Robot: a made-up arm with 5 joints.
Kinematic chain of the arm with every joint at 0, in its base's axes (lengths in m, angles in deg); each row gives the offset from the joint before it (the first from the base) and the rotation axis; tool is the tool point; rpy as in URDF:
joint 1: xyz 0.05 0 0.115 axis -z
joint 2: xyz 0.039 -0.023 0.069 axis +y
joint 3: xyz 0.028 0 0.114 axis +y
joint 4: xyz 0.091 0 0.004 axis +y
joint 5: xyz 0.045 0.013 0 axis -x
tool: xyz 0 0 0 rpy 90 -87.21 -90
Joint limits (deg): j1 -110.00..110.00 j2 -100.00..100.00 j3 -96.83..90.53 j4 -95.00..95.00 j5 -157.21..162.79
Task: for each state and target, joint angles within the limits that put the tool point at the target. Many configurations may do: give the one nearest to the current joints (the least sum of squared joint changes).
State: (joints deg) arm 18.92 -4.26 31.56 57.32 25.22
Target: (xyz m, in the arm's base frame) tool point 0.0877 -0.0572 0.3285
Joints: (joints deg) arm 48.22 -54.36 9.49 59.98 25.22
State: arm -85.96 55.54 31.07 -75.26 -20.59
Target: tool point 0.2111 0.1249 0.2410
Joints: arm -40.60 20.76 28.83 -86.52 -20.59
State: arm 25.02 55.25 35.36 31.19 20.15
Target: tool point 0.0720 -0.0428 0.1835
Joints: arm 50.80 48.55 80.82 74.09 20.15
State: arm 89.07 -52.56 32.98 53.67 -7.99
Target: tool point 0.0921 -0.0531 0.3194
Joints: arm 43.10 -59.45 19.91 49.35 -7.99
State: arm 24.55 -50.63 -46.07 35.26 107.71
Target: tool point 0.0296 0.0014 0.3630
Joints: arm 33.20 -69.60 -17.28 57.70 107.71
